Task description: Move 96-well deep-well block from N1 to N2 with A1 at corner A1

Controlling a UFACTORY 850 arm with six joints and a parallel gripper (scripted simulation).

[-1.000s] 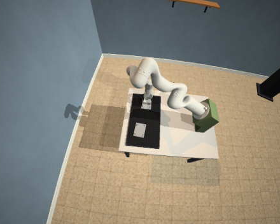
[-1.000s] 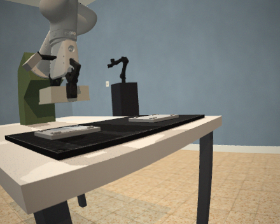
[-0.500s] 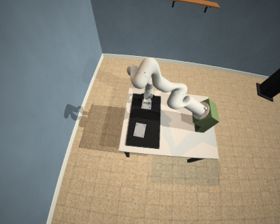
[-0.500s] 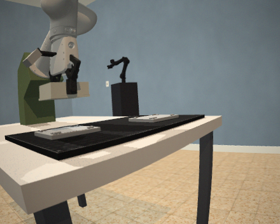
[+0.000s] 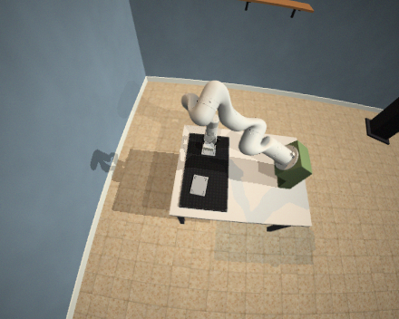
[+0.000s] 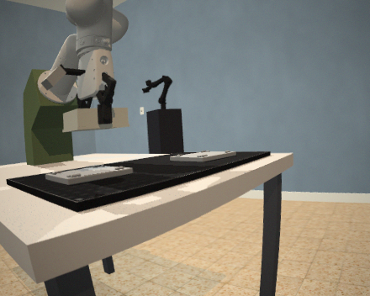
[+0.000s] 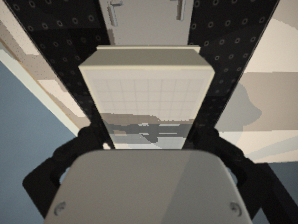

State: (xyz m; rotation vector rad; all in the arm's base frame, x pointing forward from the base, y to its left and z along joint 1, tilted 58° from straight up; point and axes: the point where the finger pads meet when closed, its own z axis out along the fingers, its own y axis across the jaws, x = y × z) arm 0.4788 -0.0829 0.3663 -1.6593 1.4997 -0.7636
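Right now my hand is 60 mm past the plate nest N2, 340 mm to the right of it and 110 mm above it. Round my hand: cream deep-well block: right at my hand; plate nest N1: 10 mm ahead, 30 mm to the right, 110 mm below.
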